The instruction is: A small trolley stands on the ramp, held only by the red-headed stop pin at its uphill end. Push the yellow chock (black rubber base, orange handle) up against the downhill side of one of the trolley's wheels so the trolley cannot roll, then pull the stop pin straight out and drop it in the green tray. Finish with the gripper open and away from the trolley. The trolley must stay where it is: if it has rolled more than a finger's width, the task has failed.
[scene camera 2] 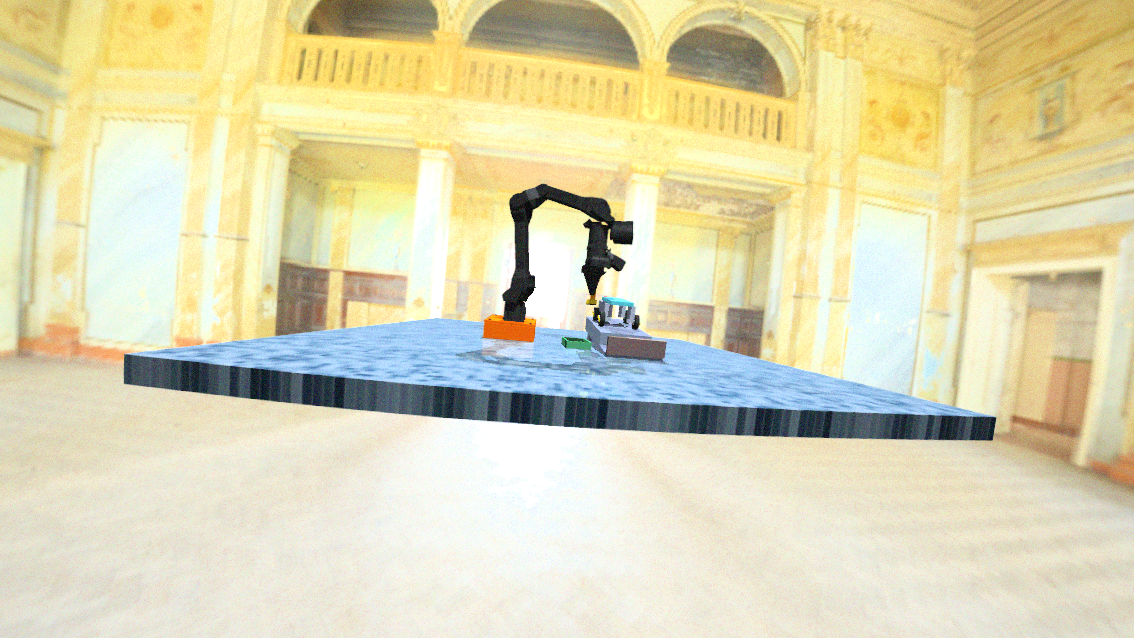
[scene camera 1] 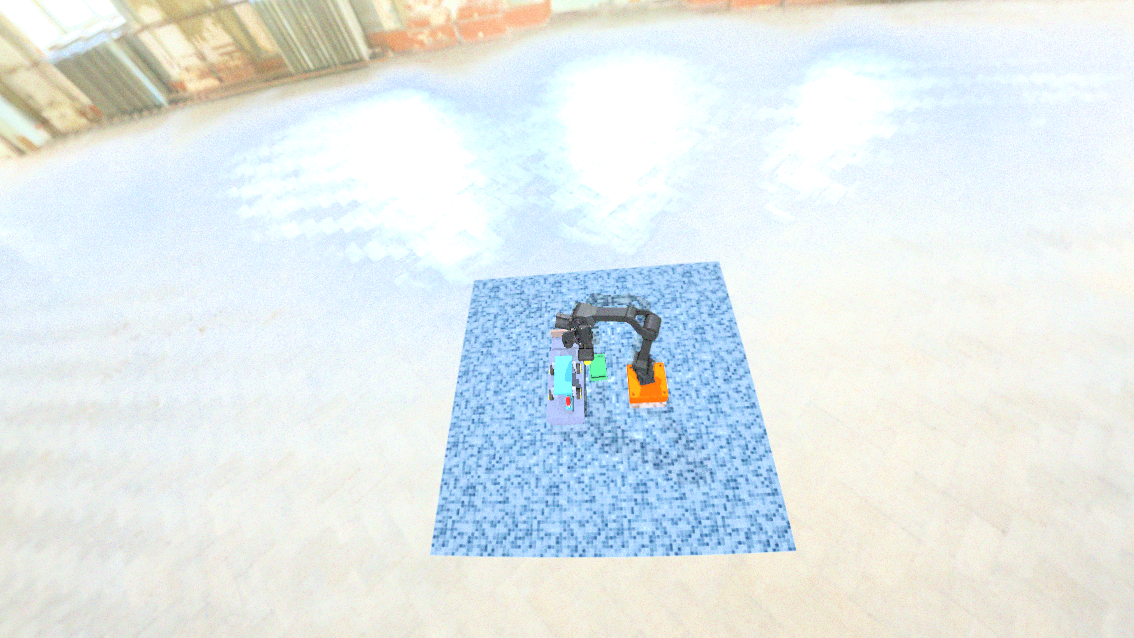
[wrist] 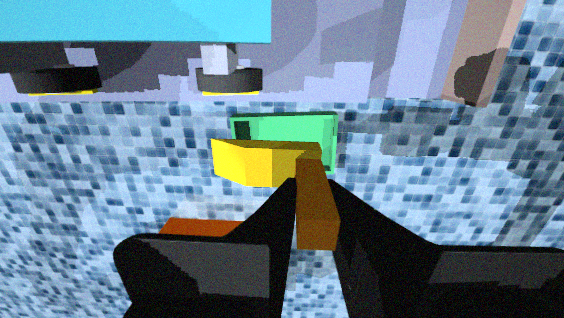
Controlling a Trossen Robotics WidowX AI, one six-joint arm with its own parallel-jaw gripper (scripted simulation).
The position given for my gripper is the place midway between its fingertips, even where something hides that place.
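Note:
There is a yellow chock (wrist: 260,163), and my gripper (scene camera 2: 592,295) (wrist: 308,186) is carrying it. I see a trolley (scene camera 1: 562,368) (scene camera 2: 602,313) (wrist: 41,65) as well. A lilac ramp (scene camera 1: 556,410) (scene camera 2: 616,327) (wrist: 311,58) is part of the scene too, and so are a green tray (wrist: 306,130) and a brown block (scene camera 2: 623,346).

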